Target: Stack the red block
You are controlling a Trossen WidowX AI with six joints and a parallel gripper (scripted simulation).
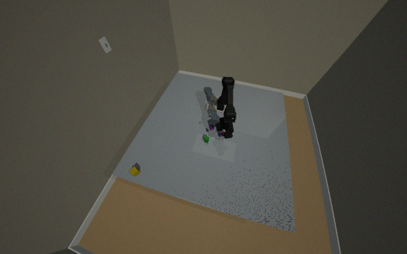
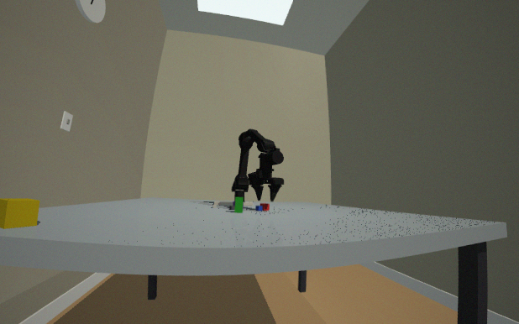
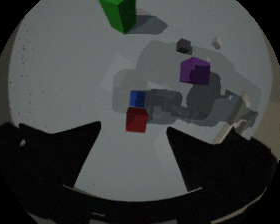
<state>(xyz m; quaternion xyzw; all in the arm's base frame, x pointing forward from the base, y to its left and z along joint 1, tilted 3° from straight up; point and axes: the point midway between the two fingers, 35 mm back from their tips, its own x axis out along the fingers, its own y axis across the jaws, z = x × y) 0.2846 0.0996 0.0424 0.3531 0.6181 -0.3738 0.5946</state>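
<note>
My gripper tip is now 30 mm above the red block. Also, from my gripper tip: small grey piece 150 mm to the right, 30 mm below; then small blue block 10 mm ahead, 30 mm to the right, 30 mm below; then purple block 30 mm behind, 120 mm to the right, 20 mm below.
</note>
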